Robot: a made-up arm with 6 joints.
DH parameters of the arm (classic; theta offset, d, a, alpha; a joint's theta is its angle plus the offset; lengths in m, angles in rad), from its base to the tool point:
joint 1: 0 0.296 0 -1.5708
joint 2: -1.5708 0 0.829 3.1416
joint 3: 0 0 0 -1.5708
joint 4: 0 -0.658 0 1.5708
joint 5: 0 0.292 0 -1.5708
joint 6: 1.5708 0 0 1.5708
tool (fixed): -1.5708 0 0 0
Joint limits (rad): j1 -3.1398..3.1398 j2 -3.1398..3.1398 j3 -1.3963..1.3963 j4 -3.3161..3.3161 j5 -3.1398..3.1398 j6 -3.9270..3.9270
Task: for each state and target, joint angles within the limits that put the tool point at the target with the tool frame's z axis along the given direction. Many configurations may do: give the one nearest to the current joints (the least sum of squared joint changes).
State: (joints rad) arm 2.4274 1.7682 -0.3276 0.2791 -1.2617 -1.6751
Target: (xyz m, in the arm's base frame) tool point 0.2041 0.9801 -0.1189 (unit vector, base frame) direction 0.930 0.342 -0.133
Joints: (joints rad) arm 1.6556 1.2953 -0.1146 0.1960 -1.3077 -1.3904
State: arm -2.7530 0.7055 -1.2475 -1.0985 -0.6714 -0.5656
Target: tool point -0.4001 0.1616 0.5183 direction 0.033 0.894 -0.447
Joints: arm -3.1398 0.0553 -0.6330 -0.9814 -0.4453 -0.9309
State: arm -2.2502 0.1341 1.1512 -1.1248 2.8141 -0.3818
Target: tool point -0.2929 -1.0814 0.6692 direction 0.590 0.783 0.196
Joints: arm -1.8022 0.6038 0.5739 -1.4436 1.9597 0.2196
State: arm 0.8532 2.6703 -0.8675 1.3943 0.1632 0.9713
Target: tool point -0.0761 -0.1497 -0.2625 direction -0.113 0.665 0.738
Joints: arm 0.8984 2.4128 -1.2274 1.4551 0.1052 1.1572
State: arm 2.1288 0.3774 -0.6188 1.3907 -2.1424 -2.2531
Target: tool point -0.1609 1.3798 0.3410 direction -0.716 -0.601 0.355
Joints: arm 1.6335 1.1180 0.2528 1.8275 -2.4598 -3.1365
